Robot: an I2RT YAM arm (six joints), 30 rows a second.
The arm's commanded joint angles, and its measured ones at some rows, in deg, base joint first. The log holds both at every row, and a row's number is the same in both.
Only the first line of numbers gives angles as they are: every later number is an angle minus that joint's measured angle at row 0.
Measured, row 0:
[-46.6, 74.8, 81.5, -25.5, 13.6, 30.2]
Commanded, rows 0 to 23:
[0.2, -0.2, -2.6, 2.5, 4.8, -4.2]
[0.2, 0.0, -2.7, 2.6, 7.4, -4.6]
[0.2, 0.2, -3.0, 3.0, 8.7, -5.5]
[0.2, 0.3, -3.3, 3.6, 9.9, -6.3]
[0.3, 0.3, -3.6, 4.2, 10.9, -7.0]
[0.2, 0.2, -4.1, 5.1, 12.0, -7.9]
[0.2, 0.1, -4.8, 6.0, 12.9, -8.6]
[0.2, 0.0, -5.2, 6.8, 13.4, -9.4]
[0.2, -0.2, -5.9, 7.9, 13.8, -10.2]
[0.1, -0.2, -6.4, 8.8, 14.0, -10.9]
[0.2, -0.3, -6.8, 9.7, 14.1, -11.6]
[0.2, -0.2, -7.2, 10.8, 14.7, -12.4]
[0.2, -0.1, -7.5, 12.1, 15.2, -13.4]
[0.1, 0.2, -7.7, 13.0, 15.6, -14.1]
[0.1, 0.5, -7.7, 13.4, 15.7, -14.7]
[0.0, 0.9, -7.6, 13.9, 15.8, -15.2]
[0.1, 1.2, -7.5, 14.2, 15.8, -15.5]
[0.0, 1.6, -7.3, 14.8, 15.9, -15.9]
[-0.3, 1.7, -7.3, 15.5, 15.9, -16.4]
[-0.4, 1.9, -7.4, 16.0, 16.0, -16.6]
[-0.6, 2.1, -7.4, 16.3, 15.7, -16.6]
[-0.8, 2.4, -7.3, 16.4, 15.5, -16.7]
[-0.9, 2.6, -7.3, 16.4, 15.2, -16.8]
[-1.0, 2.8, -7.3, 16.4, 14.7, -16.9]
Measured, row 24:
[-0.5, 2.1, -7.1, 14.5, 14.2, -15.3]
